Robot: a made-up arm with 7 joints. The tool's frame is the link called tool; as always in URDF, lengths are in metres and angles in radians.
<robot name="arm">
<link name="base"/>
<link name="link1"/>
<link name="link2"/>
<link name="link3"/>
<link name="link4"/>
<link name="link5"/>
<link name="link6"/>
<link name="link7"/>
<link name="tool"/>
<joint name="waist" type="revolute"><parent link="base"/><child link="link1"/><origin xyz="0 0 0" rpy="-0.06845 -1.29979 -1.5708"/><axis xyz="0 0 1"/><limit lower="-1.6" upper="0.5"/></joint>
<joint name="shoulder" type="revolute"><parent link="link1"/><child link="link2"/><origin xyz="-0.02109 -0.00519 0.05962" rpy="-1.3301 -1.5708 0"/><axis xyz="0 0 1"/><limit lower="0" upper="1.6"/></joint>
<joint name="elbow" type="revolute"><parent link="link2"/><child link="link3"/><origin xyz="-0.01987 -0.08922 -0.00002" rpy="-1.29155 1.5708 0"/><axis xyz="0 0 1"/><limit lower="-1.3" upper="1.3"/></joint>
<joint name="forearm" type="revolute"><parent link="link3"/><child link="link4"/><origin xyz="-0.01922 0 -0.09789" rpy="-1.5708 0 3.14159"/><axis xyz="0 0 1"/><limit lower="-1.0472" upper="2.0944"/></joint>
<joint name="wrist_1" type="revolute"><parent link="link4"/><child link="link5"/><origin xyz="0.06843 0.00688 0.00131" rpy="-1.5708 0 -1.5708"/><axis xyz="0 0 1"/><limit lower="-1.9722" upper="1.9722"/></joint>
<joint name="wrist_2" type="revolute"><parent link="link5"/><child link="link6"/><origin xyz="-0.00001 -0.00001 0.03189" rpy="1.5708 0 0"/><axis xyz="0 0 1"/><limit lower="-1.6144" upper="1.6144"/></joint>
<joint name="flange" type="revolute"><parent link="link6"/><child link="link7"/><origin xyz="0.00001 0.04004 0.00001" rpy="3.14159 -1.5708 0"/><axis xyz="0 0 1"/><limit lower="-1.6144" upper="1.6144"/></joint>
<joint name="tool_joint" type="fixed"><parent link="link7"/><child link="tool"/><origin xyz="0 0 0" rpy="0 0 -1.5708"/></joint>
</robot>
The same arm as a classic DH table. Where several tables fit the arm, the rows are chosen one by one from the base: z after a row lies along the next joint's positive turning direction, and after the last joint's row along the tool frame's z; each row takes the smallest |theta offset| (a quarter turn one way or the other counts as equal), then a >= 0, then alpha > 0; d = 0 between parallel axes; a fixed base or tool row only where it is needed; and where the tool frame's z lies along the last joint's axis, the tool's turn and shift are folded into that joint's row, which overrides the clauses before.
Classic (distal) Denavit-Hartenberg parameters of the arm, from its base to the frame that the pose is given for. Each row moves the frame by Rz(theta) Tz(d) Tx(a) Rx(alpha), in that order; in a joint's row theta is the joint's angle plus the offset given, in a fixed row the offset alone. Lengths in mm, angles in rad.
base (fixed): theta0 -0.071  d 0  a 0  alpha -1.3004
waist: theta0 -1.3111  d 59.6  a -21.7  alpha -1.5708
shoulder: theta0 1.2915  d 0  a -5.5  alpha 1.5708
elbow: theta0 1.5708  d -189.1  a 19.2  alpha -1.5708
forearm: theta0 1.5708  d 1.3  a 6.9  alpha 1.5708
wrist_1: theta0 0  d 100.3  a 0  alpha -1.5708
wrist_2: theta0 -1.5708  d 0  a 40  alpha 1.5708
flange: theta0 0  d 0  a 0  alpha 0
Joint limits (rad, base to tool): -1.6..0.5 0..1.6 -1.3..1.3 -1.0472..2.0944 -1.9722..1.9722 -1.6144..1.6144 -1.6144..1.6144

